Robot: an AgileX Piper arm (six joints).
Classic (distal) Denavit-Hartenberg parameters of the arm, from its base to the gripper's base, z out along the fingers. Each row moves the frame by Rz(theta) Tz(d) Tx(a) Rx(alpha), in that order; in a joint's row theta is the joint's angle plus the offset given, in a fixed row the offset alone. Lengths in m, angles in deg.
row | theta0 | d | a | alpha
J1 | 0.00 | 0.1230 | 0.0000 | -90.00
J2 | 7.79 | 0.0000 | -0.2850 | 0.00
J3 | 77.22 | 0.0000 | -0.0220 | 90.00
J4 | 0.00 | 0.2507 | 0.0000 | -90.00
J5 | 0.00 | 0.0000 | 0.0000 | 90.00
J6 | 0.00 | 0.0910 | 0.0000 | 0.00
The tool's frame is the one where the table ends.
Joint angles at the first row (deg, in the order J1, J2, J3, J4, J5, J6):
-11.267, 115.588, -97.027, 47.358, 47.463, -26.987
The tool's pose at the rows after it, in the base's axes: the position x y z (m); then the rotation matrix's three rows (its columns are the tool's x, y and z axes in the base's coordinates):
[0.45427 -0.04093 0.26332], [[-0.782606 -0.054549 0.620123], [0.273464 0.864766 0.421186], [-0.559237 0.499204 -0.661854]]
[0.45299 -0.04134 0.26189], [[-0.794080 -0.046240 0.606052], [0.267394 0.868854 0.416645], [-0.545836 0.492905 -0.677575]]
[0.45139 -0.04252 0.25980], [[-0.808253 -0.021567 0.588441], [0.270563 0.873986 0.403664], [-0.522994 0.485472 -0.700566]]
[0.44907 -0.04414 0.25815], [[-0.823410 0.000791 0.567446], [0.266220 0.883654 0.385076], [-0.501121 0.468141 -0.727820]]
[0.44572 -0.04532 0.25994], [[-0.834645 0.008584 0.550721], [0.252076 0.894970 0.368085], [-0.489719 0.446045 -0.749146]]
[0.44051 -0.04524 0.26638], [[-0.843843 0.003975 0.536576], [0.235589 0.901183 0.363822], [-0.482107 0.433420 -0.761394]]
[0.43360 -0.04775 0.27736], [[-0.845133 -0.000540 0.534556], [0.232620 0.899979 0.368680], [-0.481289 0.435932 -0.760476]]
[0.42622 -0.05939 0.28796], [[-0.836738 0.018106 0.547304], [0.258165 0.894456 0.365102], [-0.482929 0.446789 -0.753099]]
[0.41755 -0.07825 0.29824], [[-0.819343 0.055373 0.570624], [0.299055 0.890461 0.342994], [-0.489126 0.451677 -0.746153]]
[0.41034 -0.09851 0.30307], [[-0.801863 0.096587 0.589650], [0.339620 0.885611 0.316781], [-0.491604 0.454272 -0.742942]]
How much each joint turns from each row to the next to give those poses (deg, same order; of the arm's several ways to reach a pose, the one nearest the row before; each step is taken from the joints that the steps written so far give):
0.000, 0.000, 0.001, -1.583, 0.739, 0.423
0.000, 0.000, 0.000, -1.381, 0.677, 1.027
0.001, 0.000, -0.001, -2.230, 0.676, 2.283
-0.002, -0.118, 0.001, -2.817, 0.847, 2.258
0.001, -0.526, -0.004, -2.506, 0.998, 1.409
-0.045, -1.080, 0.003, -1.512, 1.629, 0.735
-0.613, -1.575, -0.001, -0.156, 1.852, 0.226
-1.898, -1.455, -0.001, 0.496, 1.451, 0.258
-2.844, -1.439, 0.002, 0.135, 0.958, 0.464
-2.980, -0.683, -0.001, 0.114, 0.545, 0.135

